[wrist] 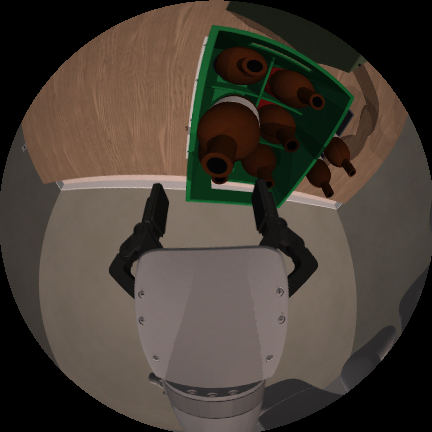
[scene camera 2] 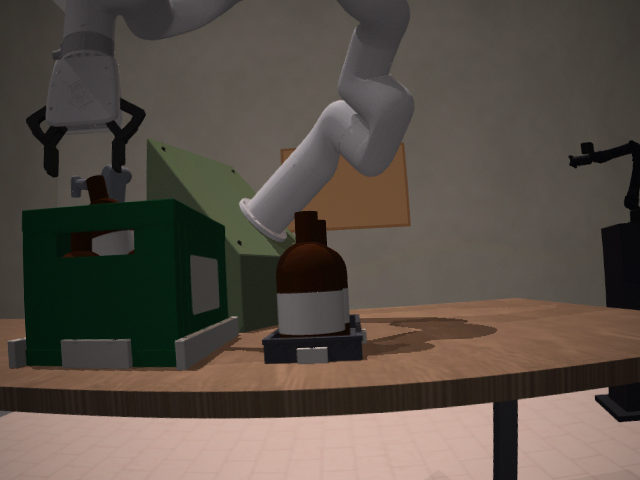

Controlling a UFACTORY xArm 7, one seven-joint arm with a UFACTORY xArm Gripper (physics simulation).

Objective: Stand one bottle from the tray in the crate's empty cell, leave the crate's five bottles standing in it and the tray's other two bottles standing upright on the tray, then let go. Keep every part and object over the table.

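Observation:
The green crate stands at the left in scene camera 2. One large-looking bottle leans in it, raised, with its neck above the rim and its white label partly showing. Other brown bottles stand in cells, with more necks near the crate's near side; their bases are hidden. Two bottles stand upright on the dark tray. My gripper is open and empty, just above the leaning bottle's neck.
Light grey guide blocks border the crate's foot. A green sloped block stands behind the crate. The tray is right of the crate on the wooden table, whose front edge runs close by both.

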